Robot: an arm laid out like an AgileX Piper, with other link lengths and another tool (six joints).
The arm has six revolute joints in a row. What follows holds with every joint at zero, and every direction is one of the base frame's.
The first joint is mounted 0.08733 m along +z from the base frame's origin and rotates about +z.
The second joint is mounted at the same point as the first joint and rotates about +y.
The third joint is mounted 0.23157 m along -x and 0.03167 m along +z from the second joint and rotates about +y.
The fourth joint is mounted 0.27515 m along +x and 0.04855 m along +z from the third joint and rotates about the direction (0.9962, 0, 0.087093).
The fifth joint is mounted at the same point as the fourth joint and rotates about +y.
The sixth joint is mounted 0.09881 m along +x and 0.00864 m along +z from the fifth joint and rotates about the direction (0.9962, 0, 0.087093).
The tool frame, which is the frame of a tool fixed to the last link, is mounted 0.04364 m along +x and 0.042 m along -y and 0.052 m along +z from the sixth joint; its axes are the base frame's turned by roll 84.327, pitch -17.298 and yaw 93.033 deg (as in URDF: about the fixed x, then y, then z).
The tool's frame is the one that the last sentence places.
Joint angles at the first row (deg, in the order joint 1, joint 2, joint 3, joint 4, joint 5, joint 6):
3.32, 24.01, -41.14, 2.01, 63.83, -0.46
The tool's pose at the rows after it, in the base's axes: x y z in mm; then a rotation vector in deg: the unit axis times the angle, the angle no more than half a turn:
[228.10, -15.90, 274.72, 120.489, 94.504, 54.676]
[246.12, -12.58, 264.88, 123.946, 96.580, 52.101]
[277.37, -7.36, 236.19, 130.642, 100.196, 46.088]
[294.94, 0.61, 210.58, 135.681, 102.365, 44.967]
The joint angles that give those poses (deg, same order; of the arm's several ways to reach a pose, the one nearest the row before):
3.32, 36.55, -48.70, 6.25, 65.37, -0.34
3.33, 42.40, -50.88, 7.33, 65.49, -0.34
3.32, 52.83, -53.69, 9.00, 65.37, -0.35
3.32, 58.84, -54.03, 12.43, 63.83, -0.86

